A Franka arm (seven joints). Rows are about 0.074 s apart.
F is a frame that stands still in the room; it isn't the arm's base.
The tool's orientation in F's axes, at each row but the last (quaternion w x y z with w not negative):
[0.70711, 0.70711, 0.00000, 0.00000]
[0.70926, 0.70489, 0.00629, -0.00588]
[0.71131, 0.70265, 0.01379, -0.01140]
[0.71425, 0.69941, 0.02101, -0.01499]
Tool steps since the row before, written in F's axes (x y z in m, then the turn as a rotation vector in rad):
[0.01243, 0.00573, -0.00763, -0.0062, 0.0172, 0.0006]
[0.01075, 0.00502, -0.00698, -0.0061, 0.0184, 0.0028]
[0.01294, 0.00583, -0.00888, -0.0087, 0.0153, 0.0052]
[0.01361, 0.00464, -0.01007, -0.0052, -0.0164, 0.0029]
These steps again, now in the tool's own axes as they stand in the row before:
[0.01243, -0.00763, -0.00573, -0.0062, 0.0006, -0.0172]
[0.01087, -0.00676, -0.00506, -0.0061, 0.0028, -0.0184]
[0.01327, -0.00834, -0.00589, -0.0088, 0.0051, -0.0153]
[0.01414, -0.00926, -0.00472, -0.0055, 0.0023, 0.0164]

